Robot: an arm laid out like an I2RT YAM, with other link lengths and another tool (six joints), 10 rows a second.
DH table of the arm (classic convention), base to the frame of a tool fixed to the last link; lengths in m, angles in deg. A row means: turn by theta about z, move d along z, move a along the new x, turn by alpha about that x. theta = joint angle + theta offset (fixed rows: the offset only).
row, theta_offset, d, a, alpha
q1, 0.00, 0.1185, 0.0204, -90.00
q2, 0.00, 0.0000, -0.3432, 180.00
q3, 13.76, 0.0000, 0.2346, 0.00
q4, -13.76, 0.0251, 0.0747, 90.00
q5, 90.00, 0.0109, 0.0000, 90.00
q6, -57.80, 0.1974, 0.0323, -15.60
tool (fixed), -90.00, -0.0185, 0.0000, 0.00
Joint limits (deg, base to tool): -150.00..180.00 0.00..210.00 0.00..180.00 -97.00..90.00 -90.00..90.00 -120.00..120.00
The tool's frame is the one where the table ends.
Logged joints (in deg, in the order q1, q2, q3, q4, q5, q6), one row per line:
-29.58, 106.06, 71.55, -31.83, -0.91, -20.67
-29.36, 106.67, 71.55, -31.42, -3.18, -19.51
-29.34, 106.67, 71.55, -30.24, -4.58, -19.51
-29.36, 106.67, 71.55, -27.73, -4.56, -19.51
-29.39, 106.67, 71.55, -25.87, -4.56, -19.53
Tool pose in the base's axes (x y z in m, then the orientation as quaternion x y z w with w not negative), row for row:
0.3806, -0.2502, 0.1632, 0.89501, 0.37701, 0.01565, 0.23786
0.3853, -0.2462, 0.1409, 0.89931, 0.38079, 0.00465, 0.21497
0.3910, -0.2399, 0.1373, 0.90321, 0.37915, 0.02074, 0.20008
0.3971, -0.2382, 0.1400, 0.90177, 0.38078, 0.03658, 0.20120
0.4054, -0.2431, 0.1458, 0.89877, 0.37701, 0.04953, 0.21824
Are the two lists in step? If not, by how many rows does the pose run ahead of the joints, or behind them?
The pose runs 1 row behind the joints: the pose in row i belongs to the joints in row i - 1.
